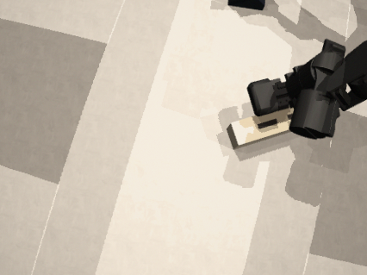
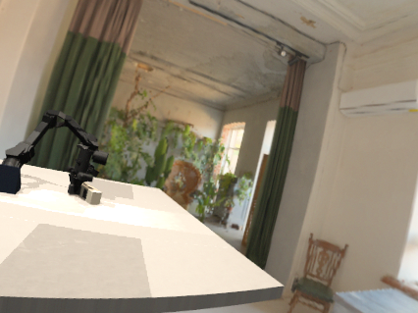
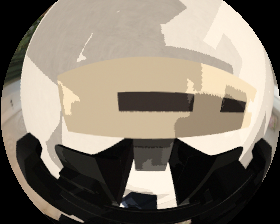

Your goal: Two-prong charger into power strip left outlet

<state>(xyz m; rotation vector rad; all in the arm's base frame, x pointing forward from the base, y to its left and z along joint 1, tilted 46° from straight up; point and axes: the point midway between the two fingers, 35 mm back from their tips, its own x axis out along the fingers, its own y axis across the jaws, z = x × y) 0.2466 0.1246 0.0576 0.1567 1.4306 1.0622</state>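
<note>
The black two-prong charger is 2 cm ahead of my gripper tip, 1 cm to the left of it and 1 cm above it.
</note>
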